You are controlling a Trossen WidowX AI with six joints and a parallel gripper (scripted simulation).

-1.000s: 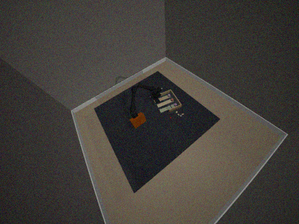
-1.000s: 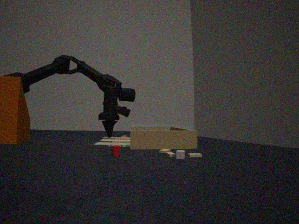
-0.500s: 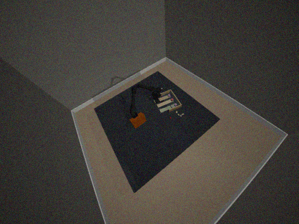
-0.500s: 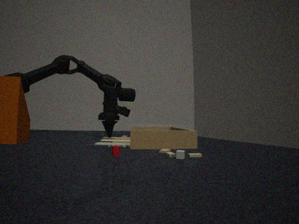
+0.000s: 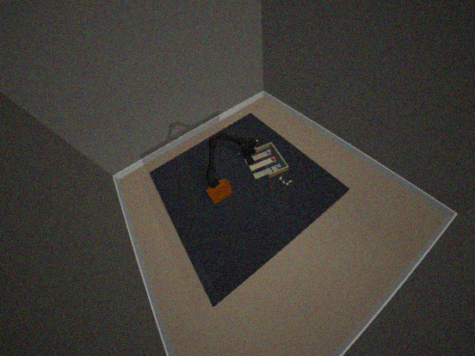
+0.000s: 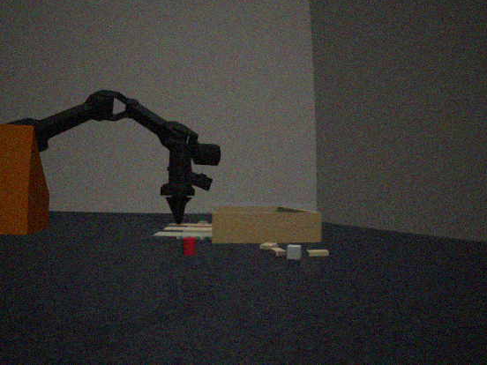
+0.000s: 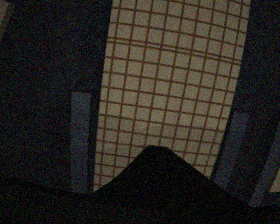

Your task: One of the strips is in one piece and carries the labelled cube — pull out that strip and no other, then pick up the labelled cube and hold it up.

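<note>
Now: gripper tip 90 mm short of the strip and 40 mm to the left of it. The rest, counted from my gripper tip: small red cylinder: 70 mm behind, 350 mm to the right, 10 mm above.
</note>
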